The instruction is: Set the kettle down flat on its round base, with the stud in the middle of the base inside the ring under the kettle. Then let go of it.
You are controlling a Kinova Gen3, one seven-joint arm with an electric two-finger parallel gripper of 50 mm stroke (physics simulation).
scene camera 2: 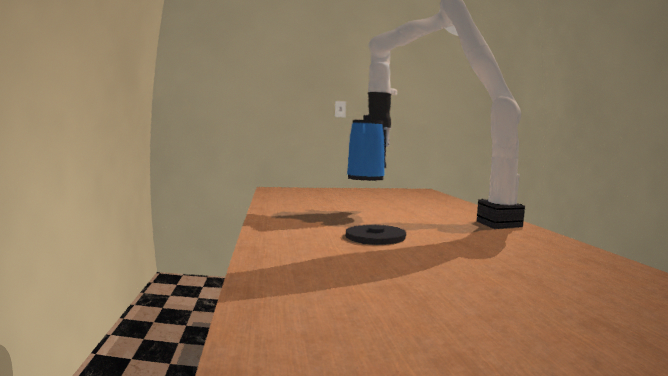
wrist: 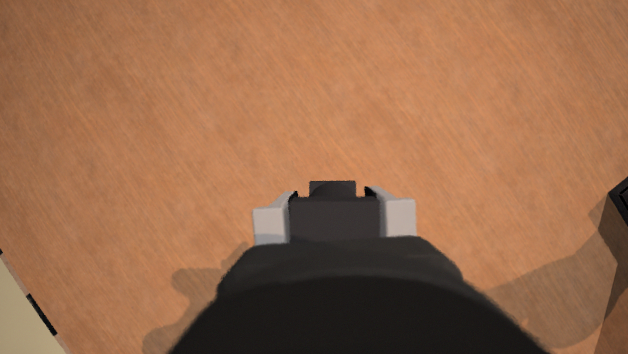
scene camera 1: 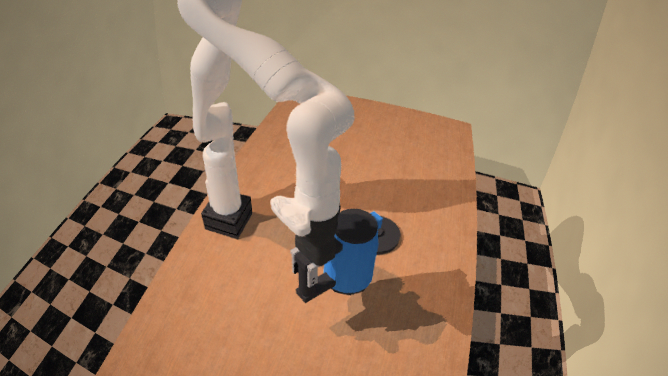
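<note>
The blue kettle point(scene camera 1: 354, 262) point(scene camera 2: 366, 150) has a black lid and a black bottom rim. It hangs close to upright in the air, well above the table. My gripper point(scene camera 1: 303, 268) point(scene camera 2: 387, 136) point(wrist: 332, 207) is shut on its black handle, with a grey finger on each side. The flat, round black base point(scene camera 1: 392, 245) point(scene camera 2: 356, 235) lies on the table, with the stud point(scene camera 2: 376, 229) raised at its middle. In scene camera 2's view the kettle is farther back than the base and a little left of the stud. The ring under the kettle is hidden. The base does not show in the wrist view.
The arm's black mounting block point(scene camera 1: 226, 222) point(scene camera 2: 500, 215) stands at one side of the wooden table point(scene camera 1: 240, 320) point(scene camera 2: 400, 325). In scene camera 1's view the table's edge runs to the right of the kettle and base. Shadows of the arm and kettle fall across the table.
</note>
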